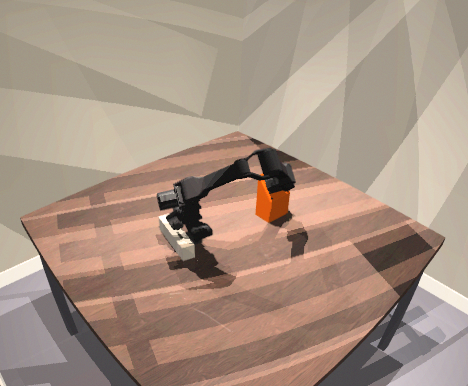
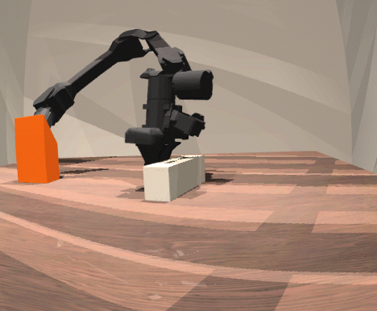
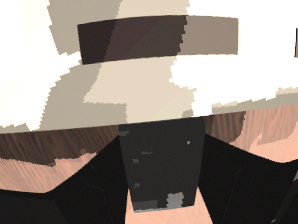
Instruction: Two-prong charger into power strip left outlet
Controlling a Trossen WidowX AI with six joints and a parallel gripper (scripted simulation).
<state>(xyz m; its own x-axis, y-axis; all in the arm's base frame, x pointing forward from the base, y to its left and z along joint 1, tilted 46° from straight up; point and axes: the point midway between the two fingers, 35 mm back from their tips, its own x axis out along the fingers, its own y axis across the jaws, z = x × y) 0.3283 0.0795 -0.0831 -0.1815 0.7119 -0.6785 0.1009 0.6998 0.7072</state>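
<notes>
The charger lies 20 mm ahead of my gripper tip and 10 mm above it.
</notes>
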